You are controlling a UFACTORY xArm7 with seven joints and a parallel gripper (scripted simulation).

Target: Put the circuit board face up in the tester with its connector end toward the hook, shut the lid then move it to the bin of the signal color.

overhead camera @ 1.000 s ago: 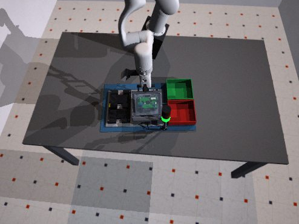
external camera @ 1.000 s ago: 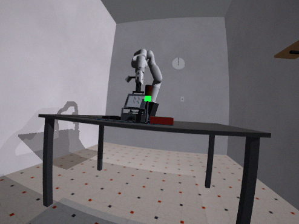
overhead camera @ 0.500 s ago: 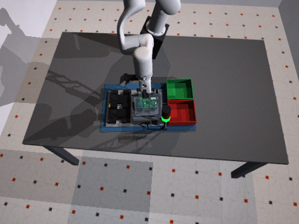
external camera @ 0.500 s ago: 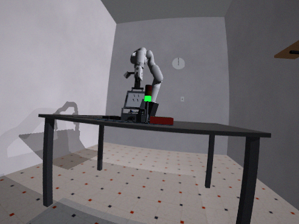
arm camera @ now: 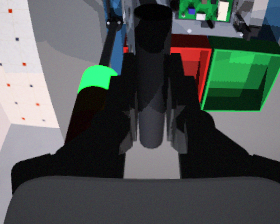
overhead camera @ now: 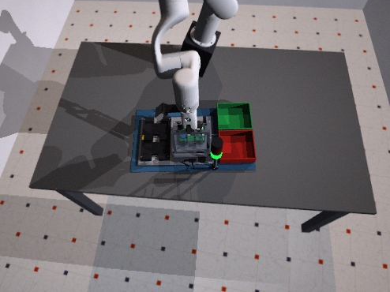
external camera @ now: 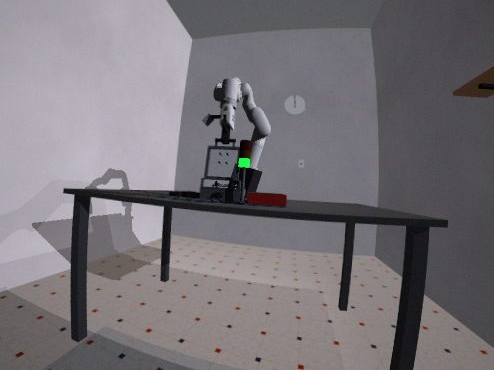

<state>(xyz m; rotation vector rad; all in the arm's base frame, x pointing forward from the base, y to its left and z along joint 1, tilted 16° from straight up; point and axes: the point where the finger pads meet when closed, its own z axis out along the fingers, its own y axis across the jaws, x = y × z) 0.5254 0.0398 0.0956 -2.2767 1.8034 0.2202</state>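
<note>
Right now my hand is 70 mm past the green circuit board, 20 mm to the left of it and 200 mm above it. From my hand the other things lie so: tester lid (10 mm ahead, 90 mm below); green bin (220 mm behind, 150 mm to the left, 260 mm below); red bin (80 mm behind, 190 mm to the left, 260 mm below).
</note>
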